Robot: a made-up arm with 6 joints.
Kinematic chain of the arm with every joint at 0, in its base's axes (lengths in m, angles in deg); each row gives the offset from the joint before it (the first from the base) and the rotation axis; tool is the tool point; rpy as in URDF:
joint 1: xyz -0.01 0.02 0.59 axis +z
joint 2: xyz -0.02 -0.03 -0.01 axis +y
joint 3: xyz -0.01 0 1.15 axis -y
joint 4: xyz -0.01 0 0.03 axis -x
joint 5: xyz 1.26 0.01 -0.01 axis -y
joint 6: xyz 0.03 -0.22 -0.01 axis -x
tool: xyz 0 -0.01 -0.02 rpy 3.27 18.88 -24.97
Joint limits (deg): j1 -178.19..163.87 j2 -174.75..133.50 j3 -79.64..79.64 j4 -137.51..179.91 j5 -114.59..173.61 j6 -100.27..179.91
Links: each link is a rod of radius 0.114 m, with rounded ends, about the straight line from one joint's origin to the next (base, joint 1, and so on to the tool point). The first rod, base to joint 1, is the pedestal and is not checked.
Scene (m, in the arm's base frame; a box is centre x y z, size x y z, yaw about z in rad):
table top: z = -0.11
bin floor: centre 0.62 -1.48 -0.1 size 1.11 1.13 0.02 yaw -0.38
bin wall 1: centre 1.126 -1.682 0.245 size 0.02 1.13 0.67 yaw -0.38
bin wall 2: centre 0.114 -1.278 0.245 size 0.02 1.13 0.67 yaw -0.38
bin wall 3: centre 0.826 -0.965 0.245 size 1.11 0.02 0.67 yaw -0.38
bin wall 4: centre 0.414 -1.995 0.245 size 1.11 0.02 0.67 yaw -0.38
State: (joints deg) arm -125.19 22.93 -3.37 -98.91 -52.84 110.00
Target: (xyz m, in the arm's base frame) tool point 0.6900 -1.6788 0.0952
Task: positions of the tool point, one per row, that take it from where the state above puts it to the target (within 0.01 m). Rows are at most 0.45 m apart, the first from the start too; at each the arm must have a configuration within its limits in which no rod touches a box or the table.
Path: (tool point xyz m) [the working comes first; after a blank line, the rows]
Joints at the target: -69.57 64.53 22.22 -106.59 -52.30 110.51
Straight joint move there: touches bin wall 2, bin wall 4.

1: -0.5419 -1.4605 0.9205
2: -0.1751 -1.6372 0.9274
3: 0.2448 -1.7149 0.9311
4: 0.6899 -1.6788 0.9322
5: 0.7063 -1.7225 0.5153
6: 0.6899 -1.6788 0.0953

